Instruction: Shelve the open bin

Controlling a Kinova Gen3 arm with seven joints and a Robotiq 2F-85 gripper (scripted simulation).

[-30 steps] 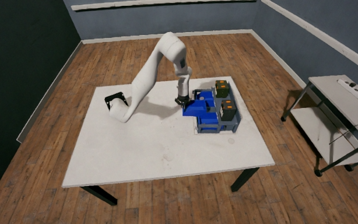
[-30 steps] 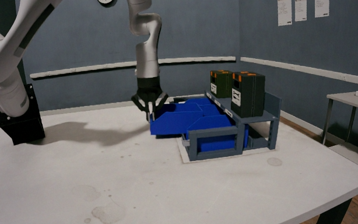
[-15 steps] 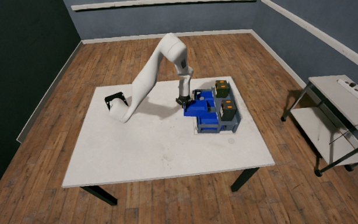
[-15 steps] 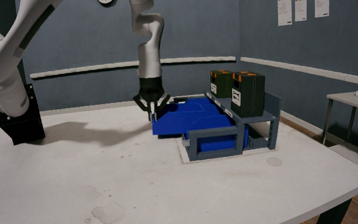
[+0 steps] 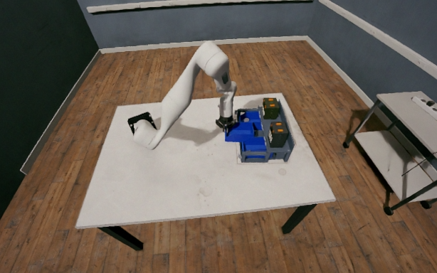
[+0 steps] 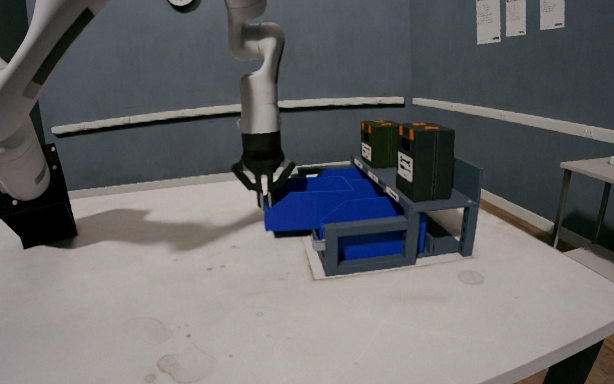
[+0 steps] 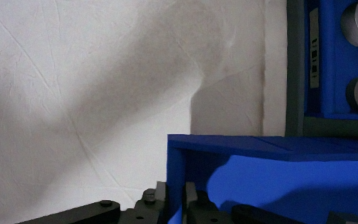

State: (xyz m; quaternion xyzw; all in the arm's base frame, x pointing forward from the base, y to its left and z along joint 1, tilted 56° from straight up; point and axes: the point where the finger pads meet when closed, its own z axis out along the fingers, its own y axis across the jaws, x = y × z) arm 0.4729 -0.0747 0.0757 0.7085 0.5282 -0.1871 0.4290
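Now: the grey block 20 mm ahead of my hand, 50 mm to the right of it and 30 mm below it. From my hand the other things lie so: grey shelf (190 mm ahead, 90 mm to the right).
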